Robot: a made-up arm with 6 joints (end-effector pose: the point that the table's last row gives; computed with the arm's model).
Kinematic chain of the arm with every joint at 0, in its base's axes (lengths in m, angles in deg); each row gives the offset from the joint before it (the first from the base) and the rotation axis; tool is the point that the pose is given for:
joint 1: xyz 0 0 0.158 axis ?
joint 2: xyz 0 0.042 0 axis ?
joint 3: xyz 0 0 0.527 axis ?
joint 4: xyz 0 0 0.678 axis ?
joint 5: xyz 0 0 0 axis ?
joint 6: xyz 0 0 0.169 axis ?
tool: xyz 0 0 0
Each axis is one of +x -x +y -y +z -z.
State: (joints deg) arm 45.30 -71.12 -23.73 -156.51 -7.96 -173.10
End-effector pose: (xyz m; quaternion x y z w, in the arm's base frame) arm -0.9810 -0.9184 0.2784 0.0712 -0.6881 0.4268 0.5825
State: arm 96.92 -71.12 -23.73 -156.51 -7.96 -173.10
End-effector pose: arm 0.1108 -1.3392 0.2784 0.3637 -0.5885 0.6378 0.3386
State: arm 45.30 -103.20 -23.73 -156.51 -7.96 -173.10
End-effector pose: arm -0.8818 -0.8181 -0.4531 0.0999 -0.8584 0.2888 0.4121
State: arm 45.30 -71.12 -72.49 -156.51 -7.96 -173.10
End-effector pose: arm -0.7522 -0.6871 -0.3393 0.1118 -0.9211 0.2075 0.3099
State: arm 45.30 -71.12 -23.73 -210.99 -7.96 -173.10
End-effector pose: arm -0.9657 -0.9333 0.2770 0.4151 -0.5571 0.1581 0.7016
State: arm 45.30 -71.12 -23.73 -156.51 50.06 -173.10
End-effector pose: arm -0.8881 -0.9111 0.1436 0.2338 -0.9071 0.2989 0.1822
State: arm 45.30 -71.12 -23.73 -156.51 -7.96 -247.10
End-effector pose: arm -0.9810 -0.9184 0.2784 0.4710 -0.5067 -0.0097 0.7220
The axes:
joint 1: +z
joint 2: +y
joint 3: +y
joint 4: +z
joint 5: +y
joint 6: +z

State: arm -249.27 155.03 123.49 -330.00 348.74 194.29
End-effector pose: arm 0.1943 -0.5853 -0.2230 0.5768 0.4222 -0.1198 0.6890
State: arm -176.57 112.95 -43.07 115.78 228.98 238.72
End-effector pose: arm -1.0393 0.0107 0.0955 -0.6125 0.6260 0.1046 0.4713
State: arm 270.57 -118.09 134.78 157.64 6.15 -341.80
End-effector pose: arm 0.0465 0.2385 0.7251 0.0842 -0.0501 0.6835 0.7234
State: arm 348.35 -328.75 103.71 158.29 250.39 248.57
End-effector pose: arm 0.5926 -0.1394 0.0649 -0.5033 -0.6616 0.4115 0.3736
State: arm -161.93 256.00 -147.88 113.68 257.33 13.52
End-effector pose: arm -0.1072 0.0797 -0.2318 -0.0580 0.8054 0.5862 0.0651
